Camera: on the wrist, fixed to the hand. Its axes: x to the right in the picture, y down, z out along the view.
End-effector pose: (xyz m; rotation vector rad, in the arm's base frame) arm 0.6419 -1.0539 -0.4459 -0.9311 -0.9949 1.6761
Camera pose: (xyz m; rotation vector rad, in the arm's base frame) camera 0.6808 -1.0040 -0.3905 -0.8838 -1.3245 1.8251
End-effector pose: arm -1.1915 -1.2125 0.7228 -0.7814 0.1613 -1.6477
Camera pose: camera -1.2676 -1.2286 0.7548 -1.1134 0.1503 -1.4595
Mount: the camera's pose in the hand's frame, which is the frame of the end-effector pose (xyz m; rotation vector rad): 0.0296 -0.0750 -0.0239 -0.1826 -0.2664 0.0715
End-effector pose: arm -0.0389 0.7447 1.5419 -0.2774 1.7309 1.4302
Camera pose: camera -0.0201 0.7093 1.4680 -0.1161 1.4105 1.6022
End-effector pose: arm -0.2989 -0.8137 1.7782 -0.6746 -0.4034 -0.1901
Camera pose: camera -0.2873 -0.8878 1.8163 -0.8970 -0.6213 -0.0690
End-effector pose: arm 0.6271 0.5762 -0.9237 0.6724 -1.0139 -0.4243
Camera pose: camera 0.6607 0.5112 -0.9651 0.4209 -1.2301 -0.5464
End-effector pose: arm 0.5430 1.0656 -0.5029 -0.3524 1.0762 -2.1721
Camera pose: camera 0.4752 1.0920 -0.4608 -0.6562 1.1180 -1.9046
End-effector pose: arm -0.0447 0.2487 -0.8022 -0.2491 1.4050 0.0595
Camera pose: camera -0.0487 0.1677 -0.8243 -0.3297 1.1435 0.2716
